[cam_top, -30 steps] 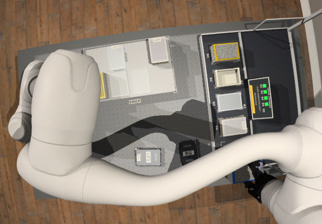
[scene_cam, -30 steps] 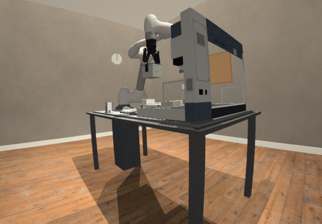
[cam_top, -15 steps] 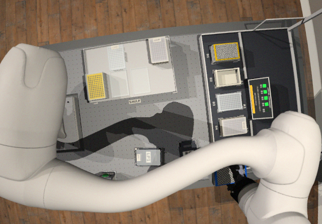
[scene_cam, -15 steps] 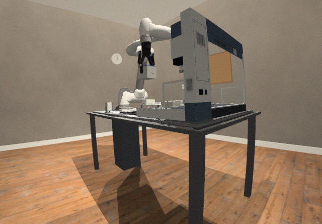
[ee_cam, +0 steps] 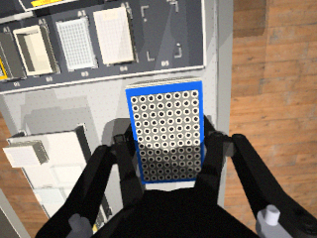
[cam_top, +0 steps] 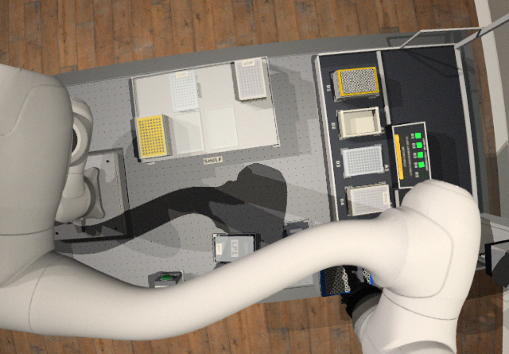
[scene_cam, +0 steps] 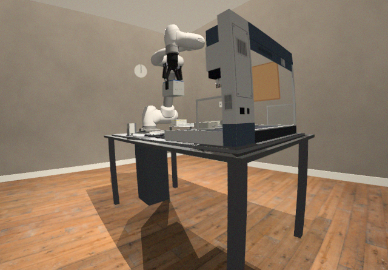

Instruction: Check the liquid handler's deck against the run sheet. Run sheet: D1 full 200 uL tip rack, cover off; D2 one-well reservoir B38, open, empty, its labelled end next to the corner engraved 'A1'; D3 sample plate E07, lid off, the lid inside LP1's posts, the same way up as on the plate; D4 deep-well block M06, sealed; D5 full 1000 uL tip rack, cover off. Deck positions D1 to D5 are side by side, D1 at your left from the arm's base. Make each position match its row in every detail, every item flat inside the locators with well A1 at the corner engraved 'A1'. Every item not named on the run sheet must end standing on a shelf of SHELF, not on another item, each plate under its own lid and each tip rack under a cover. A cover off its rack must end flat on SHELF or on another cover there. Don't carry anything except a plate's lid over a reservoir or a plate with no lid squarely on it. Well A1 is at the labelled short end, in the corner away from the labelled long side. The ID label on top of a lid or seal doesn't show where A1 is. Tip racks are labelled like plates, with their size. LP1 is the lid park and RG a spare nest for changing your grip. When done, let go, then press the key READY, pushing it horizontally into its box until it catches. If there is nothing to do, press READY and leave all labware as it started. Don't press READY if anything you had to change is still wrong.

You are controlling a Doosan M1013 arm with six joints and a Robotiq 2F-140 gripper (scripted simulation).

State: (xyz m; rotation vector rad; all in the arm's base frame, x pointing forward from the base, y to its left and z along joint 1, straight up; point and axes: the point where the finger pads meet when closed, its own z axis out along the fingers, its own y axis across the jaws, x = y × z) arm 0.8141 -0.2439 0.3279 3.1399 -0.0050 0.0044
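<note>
The deep-well block lies 17 cm ahead of my hand, 12 cm to the left of it and 27 cm below it. Also, from my hand: RG nest: 7 cm behind, 34 cm below; white well plate: 17 cm ahead, 25 cm to the left, 28 cm below; blue-framed tip rack: 1 cm ahead, 1 cm to the left.
</note>
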